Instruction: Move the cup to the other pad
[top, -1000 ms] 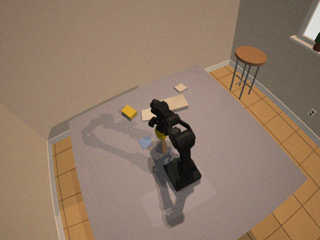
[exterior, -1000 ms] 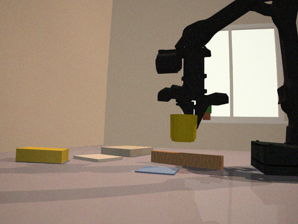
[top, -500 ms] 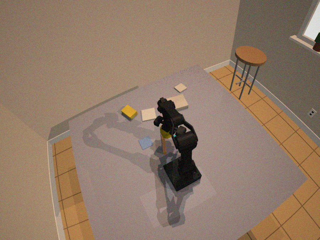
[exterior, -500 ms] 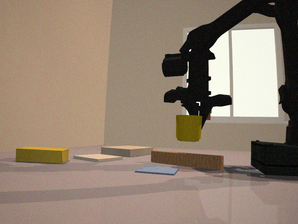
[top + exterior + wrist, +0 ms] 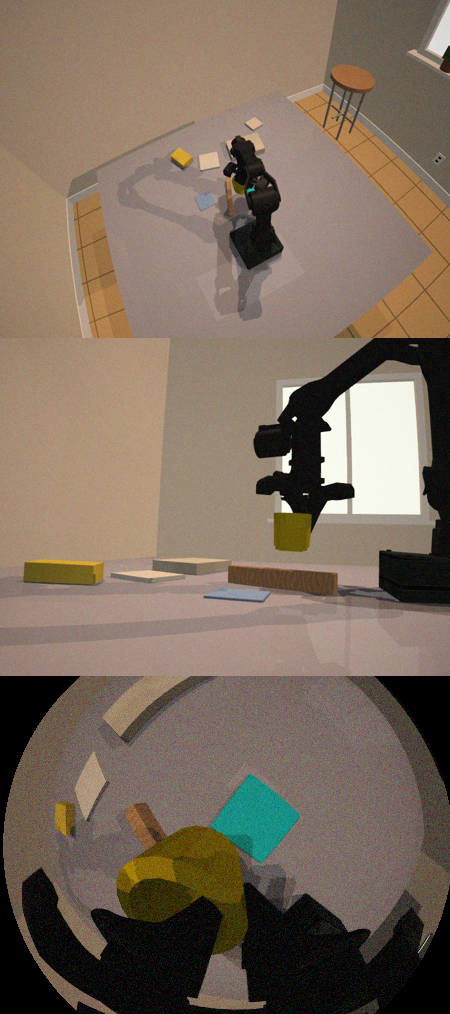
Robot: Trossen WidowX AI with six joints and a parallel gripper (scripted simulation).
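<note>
Now: gripper tip 10 mm past the teal pad, 40 mm to the left of it and 100 mm above it. From my gripper tip the other things lie so: light blue pad 110 mm ahead, 170 mm to the left, 100 mm below; then yellow cup 20 mm ahead, 10 mm to the left; then wooden bar 50 mm ahead, 60 mm to the left, 90 mm below.
</note>
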